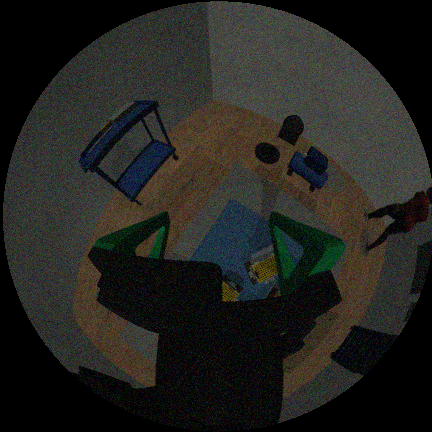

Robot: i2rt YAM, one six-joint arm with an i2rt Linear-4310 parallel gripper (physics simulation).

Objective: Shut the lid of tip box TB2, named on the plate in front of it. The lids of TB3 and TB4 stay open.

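Places are measured from the arm's base along level axes (x ahead, y left, z up), in metres.
Pixels of known places: gripper, fingertip midpoint: [218, 216]; arm's base at its link origin: [292, 337].
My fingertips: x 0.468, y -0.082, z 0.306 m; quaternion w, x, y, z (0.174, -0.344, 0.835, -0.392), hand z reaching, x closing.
Note:
Ahead of a thing's pixels: the offset from my fingertips to its middle. Level surfaces: height alone.
A tip box with yellow tips {dx -0.200, dy -0.066, dz -0.434 m} [264, 268] stands on the blue mat {dz -0.499 m} [220, 237], left of my right finger; its yellow top shows, with pale and dark parts at its edges. A second tip box with yellow tips {dx -0.154, dy +0.150, dz -0.434 m} [229, 291] is nearer the gripper body, which partly hides it. A small brownish thing shows beside the right finger and is too hidden to name. The name plates cannot be read, so I cannot tell which box is TB2, TB3 or TB4. My gripper [218, 216] is wide open, its green fingers apart above the mat with nothing between them.
A blue cart [145, 171] stands at the upper left. A round black stool [267, 153], a dark rounded object [292, 129] and a blue compressor-like machine [308, 170] are at the upper right. A dark red figure [414, 212] is at the right edge, a dark box [364, 350] at the lower right.

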